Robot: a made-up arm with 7 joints. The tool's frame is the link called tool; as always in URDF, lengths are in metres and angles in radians. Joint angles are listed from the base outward. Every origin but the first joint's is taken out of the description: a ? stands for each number. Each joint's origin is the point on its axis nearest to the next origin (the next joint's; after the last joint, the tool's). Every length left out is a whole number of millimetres.
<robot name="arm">
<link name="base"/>
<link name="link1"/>
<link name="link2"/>
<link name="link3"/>
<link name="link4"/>
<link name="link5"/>
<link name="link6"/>
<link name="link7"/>
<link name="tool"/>
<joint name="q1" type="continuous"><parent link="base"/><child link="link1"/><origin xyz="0.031 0.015 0.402" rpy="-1.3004 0.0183 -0.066"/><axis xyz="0 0 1"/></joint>
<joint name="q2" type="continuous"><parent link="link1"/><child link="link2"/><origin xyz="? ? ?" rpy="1.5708 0 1.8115"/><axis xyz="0 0 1"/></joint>
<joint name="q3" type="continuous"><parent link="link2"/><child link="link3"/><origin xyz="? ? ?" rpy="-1.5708 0 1.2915"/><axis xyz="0 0 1"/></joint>
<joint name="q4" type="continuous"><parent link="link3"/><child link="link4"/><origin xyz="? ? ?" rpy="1.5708 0 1.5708"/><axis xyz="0 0 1"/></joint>
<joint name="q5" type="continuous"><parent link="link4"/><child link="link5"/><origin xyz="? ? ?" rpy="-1.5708 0 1.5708"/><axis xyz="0 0 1"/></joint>
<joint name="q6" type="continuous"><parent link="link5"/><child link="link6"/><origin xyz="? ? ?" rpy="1.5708 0 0"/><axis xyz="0 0 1"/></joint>
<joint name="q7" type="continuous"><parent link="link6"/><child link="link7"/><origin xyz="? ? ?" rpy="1.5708 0 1.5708"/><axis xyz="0 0 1"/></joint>
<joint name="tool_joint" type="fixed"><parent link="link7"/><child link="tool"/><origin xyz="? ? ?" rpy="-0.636 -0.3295 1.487"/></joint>
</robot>
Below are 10 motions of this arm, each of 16 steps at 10 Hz.
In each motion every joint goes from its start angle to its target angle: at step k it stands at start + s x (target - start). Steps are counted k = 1, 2, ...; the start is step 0. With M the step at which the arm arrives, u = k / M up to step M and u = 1 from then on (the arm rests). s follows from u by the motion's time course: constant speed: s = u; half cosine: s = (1 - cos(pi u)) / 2; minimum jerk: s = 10 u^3 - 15 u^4 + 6 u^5.
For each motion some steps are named. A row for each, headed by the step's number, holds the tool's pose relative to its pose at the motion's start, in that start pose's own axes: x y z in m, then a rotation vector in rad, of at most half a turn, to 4 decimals.
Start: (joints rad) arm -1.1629 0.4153 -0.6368 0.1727 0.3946 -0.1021 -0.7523
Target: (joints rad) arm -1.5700 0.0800 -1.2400 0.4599 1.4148 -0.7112 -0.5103
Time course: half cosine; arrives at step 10
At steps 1, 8, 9, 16:
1: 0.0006 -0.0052 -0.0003 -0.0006 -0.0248 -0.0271
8: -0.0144 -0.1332 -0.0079 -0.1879 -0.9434 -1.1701
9: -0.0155 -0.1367 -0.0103 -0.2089 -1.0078 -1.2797
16: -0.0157 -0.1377 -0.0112 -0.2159 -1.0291 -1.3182

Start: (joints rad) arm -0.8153 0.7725 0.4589 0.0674 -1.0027 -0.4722 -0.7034
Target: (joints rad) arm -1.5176 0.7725 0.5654 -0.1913 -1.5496 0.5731 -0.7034
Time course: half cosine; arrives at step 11
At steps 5, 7, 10, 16:
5: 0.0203 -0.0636 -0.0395 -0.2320 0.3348 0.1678
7: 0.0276 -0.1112 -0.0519 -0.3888 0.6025 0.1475
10: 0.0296 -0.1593 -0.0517 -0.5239 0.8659 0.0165
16: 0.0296 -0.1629 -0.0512 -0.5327 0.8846 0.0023

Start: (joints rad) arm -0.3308 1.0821 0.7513 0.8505 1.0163 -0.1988 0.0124
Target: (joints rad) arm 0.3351 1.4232 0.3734 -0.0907 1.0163 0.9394 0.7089
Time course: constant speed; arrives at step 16
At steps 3, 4, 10, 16:
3: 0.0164 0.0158 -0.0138 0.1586 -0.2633 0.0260
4: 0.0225 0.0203 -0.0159 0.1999 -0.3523 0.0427
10: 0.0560 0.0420 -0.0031 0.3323 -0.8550 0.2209
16: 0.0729 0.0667 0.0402 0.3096 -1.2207 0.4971

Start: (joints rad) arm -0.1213 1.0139 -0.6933 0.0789 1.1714 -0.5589 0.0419
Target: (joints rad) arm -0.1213 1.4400 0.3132 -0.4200 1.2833 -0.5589 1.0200
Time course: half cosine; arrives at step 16
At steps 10, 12, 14, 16:
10: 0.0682 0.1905 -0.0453 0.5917 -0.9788 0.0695
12: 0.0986 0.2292 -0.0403 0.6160 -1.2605 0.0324
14: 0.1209 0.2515 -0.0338 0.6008 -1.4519 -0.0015
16: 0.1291 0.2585 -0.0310 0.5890 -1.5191 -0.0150

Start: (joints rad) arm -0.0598 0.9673 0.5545 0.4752 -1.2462 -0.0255 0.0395
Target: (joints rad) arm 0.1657 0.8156 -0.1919 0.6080 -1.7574 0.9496 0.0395
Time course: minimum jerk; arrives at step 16
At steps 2, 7, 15, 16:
2: -0.0007 0.0026 -0.0037 0.0285 0.0077 -0.0045
7: -0.0154 0.0832 -0.0746 0.6837 0.1817 -0.0842
15: -0.0267 0.2706 -0.1035 1.7522 0.4994 -0.0917
16: -0.0267 0.2713 -0.1033 1.7559 0.5007 -0.0914

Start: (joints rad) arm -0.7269 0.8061 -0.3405 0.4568 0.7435 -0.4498 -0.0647
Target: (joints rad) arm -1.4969 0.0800 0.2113 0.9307 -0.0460 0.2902 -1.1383
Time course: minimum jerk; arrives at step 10
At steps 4, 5, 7, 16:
4: 0.1003 -0.0384 -0.0540 0.0685 0.3838 0.2877
5: 0.1569 -0.0543 -0.0713 -0.0626 0.6360 0.4560
7: 0.2530 -0.0852 -0.0791 -0.6153 1.0576 0.6665
16: 0.2954 -0.1051 -0.0715 -0.9984 1.2125 0.6877

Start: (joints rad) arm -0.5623 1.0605 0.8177 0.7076 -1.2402 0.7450 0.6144
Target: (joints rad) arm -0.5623 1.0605 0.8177 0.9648 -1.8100 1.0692 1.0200
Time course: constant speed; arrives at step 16
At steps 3, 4, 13, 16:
3: 0.0044 -0.0036 -0.0109 0.1255 0.0457 0.0255
4: 0.0057 -0.0046 -0.0145 0.1666 0.0602 0.0320
13: 0.0154 -0.0079 -0.0439 0.5117 0.1798 0.0474
16: 0.0179 -0.0072 -0.0521 0.6134 0.2161 0.0358

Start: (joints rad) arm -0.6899 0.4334 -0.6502 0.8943 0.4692 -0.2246 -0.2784
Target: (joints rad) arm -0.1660 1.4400 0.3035 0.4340 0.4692 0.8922 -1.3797
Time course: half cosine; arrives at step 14
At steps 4, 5, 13, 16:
4: -0.0120 0.0975 -0.0393 0.2818 0.2645 -0.0281
5: -0.0162 0.1505 -0.0496 0.4119 0.3987 -0.0232
13: 0.0610 0.4903 0.0670 1.0084 1.0791 0.4732
16: 0.0643 0.4938 0.0713 1.0108 1.0823 0.4870

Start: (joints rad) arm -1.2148 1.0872 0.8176 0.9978 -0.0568 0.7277 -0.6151
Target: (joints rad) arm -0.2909 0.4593 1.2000 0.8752 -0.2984 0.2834 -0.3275
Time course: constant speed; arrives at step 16
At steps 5, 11, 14, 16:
5: 0.0001 0.0652 -0.1057 0.1156 0.0130 0.1064
11: 0.0067 0.2022 -0.1919 0.2655 -0.0168 0.3406
14: 0.0082 0.2875 -0.2099 0.3450 -0.0662 0.4929
16: 0.0071 0.3478 -0.2110 0.3994 -0.1155 0.6040

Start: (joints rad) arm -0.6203 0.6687 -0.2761 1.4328 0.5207 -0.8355 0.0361
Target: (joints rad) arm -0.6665 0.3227 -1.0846 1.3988 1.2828 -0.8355 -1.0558
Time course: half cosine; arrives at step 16
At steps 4, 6, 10, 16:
4: -0.0282 -0.0186 0.0185 -0.1514 0.0851 -0.3292
6: -0.0559 -0.0336 0.0393 -0.2999 0.1591 -0.7028
10: -0.1045 -0.0551 0.0846 -0.5279 0.2276 -1.6200
16: -0.1294 -0.0674 0.1157 -0.5071 0.1421 -2.3778

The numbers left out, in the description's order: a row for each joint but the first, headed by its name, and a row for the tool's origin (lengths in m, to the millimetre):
q2: -0.005 0.001 0
q3: 0.273 -0.098 0
q4: -0.002 -0.018 0
q5: -0.155 0.011 0
q6: 0.019 0 0
q7: 0.03 0.058 0
tool: -0.001 -0.024 0

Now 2 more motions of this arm.
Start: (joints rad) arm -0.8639 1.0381 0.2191 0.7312 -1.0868 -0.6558 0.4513
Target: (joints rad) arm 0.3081 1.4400 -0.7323 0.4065 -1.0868 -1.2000 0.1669
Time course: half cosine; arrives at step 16
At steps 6, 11, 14, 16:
6: 0.0444 0.0695 0.0066 -0.0472 -0.0397 -0.5612
11: 0.1752 0.1552 0.0616 0.2329 0.0942 -1.3404
14: 0.2352 0.1615 0.1050 0.4593 0.1846 -1.5727
16: 0.2469 0.1602 0.1154 0.5136 0.2041 -1.6132

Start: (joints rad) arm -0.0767 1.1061 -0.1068 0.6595 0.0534 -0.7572 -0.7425
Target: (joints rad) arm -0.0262 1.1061 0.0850 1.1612 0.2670 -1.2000 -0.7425
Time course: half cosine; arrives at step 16
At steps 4, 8, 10, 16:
4: -0.0086 0.0105 -0.0032 0.0220 0.0045 -0.0106
8: -0.0317 0.0350 -0.0071 0.0614 0.0281 -0.0345
10: -0.0453 0.0473 -0.0069 0.0741 0.0476 -0.0449
16: -0.0685 0.0652 -0.0031 0.0814 0.0869 -0.0548

